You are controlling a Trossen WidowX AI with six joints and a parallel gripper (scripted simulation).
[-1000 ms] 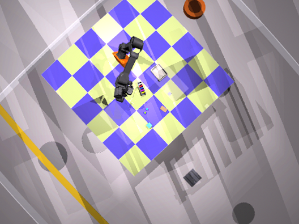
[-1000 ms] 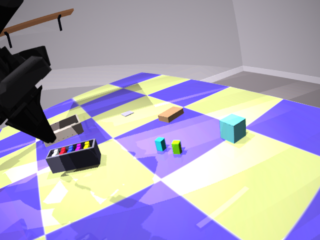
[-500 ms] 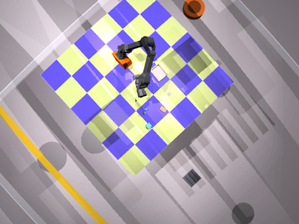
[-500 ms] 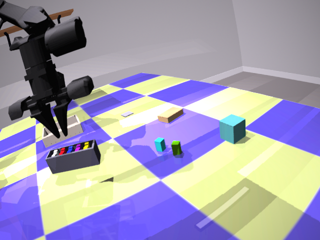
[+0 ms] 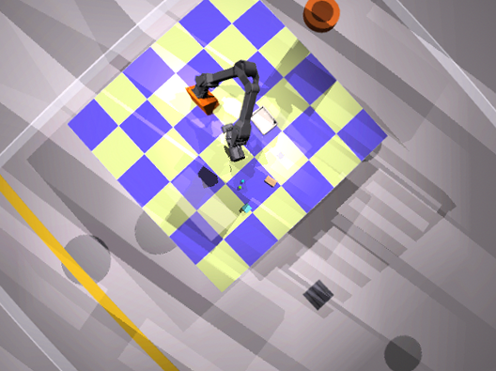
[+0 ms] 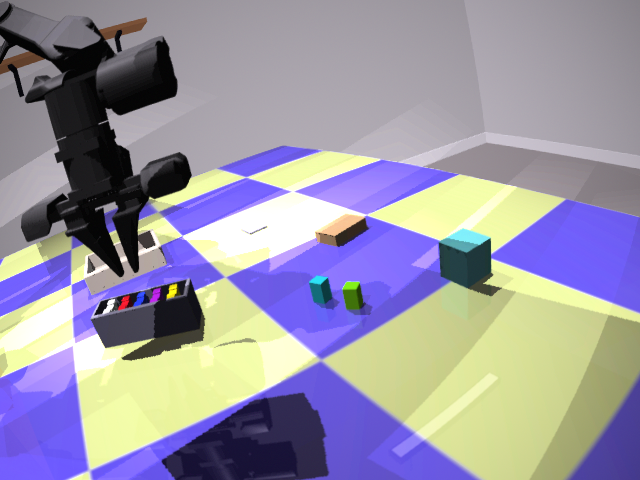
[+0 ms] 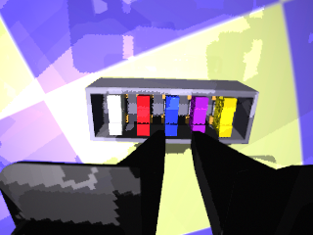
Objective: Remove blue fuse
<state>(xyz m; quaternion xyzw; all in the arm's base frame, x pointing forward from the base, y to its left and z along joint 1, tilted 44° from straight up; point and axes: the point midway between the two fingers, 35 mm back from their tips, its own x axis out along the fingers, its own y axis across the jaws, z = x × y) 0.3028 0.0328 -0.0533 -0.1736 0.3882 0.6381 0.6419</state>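
Now: gripper tip 50 mm above the blue fuse. From my gripper tip the other things lie so: purple fuse 20 mm ahead, 10 mm to the right, 50 mm below; yellow fuse 40 mm ahead, 10 mm to the right, 50 mm below; red fuse 20 mm behind, 10 mm to the left, 50 mm below.
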